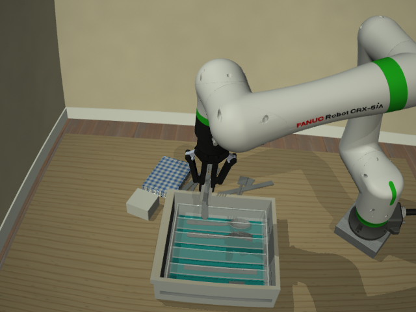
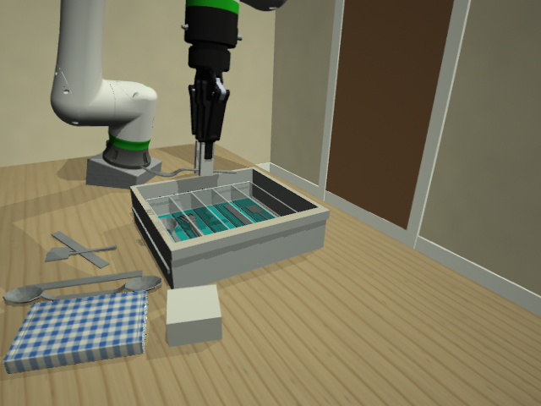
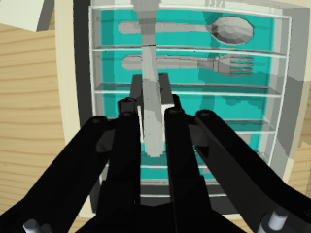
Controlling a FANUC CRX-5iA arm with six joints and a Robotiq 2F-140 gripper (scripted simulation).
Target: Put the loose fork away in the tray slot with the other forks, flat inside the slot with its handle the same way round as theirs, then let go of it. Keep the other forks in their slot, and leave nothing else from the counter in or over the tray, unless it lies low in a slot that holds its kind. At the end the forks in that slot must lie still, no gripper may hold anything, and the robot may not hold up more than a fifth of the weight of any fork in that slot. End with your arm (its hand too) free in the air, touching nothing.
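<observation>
The tray is 160 mm below my hand, 60 mm to the left of it and 60 mm behind it. Round my hand: white block: 210 mm ahead, 190 mm below, 90 mm to the right.
</observation>
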